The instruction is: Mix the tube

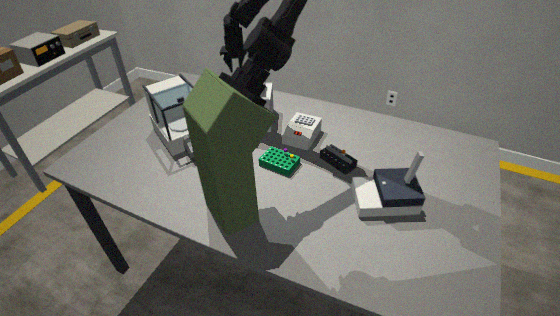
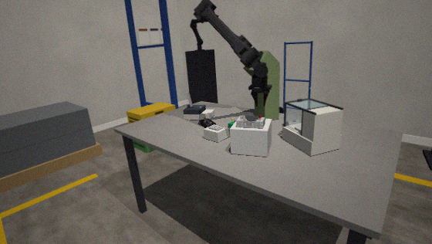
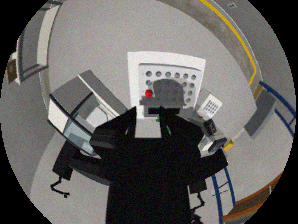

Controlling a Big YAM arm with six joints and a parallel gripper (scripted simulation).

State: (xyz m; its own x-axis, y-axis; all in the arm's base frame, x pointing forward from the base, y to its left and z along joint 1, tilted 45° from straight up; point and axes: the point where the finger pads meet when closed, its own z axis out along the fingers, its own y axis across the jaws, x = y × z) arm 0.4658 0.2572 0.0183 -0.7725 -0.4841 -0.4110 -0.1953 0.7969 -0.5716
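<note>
The green start key lies 170 mm below my hand, 150 mm behind it and 80 mm to the right of it. The rest, counted from my hand: dry block DB (290 mm to the right, 210 mm below, 60 mm behind); tube B (80 mm below); grey shaking block (80 mm below, 40 mm to the right, 20 mm ahead).
</note>
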